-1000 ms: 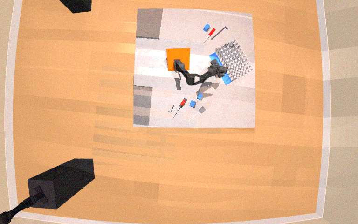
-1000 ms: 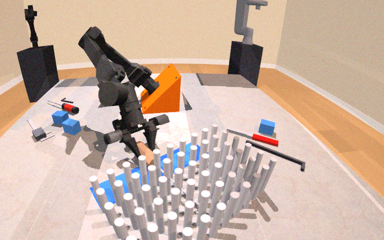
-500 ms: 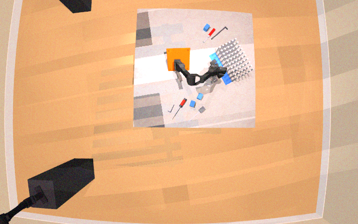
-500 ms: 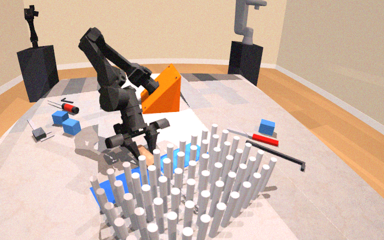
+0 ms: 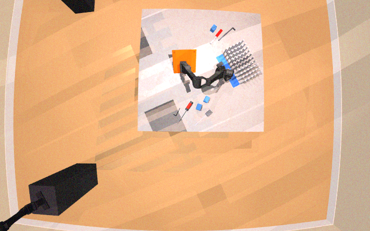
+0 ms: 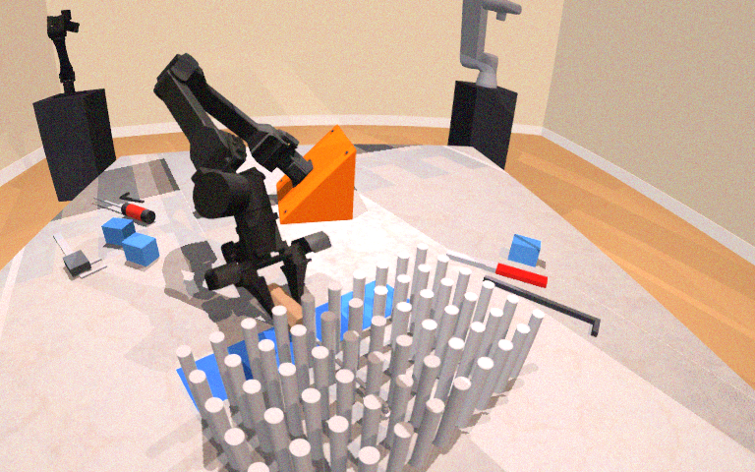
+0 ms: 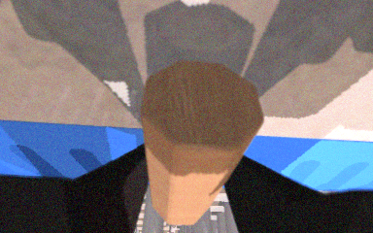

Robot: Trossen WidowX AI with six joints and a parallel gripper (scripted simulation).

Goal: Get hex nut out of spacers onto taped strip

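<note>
Right now the blue taped strip is 3 cm ahead of my gripper tip, 2 cm to the left of it and 1 cm below it. Round my gripper tip: hex nut: 18 cm ahead, 9 cm to the left, 1 cm below; then wooden-handled pick: 9 cm ahead, 5 cm to the left.
</note>
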